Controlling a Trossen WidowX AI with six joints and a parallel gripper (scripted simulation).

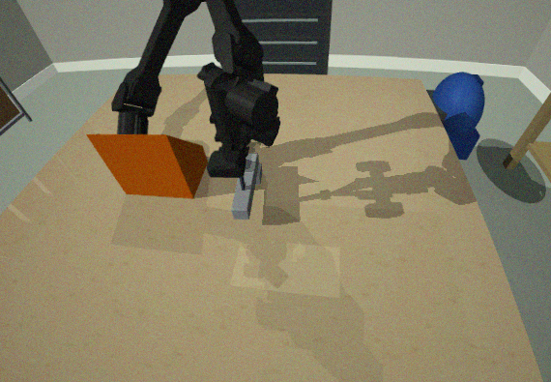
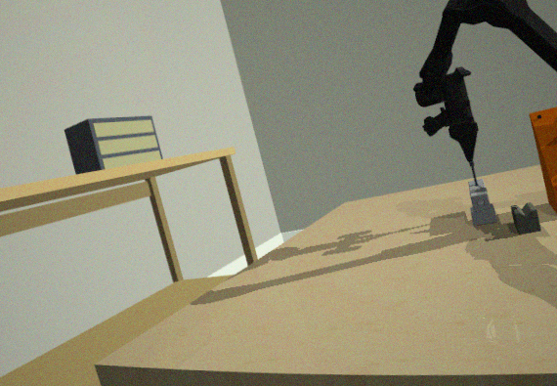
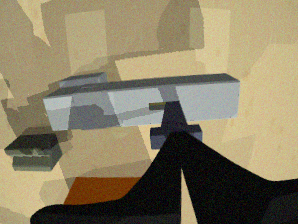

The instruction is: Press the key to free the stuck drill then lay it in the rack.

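My gripper tip is now 30 mm above the dark blue key. From my gripper tip the other things lie so: drill (80 mm below, 50 mm to the left, 10 mm behind); rack (190 mm to the left, 110 mm below, 100 mm behind); long light grey block (90 mm below, 30 mm to the left, 10 mm behind).
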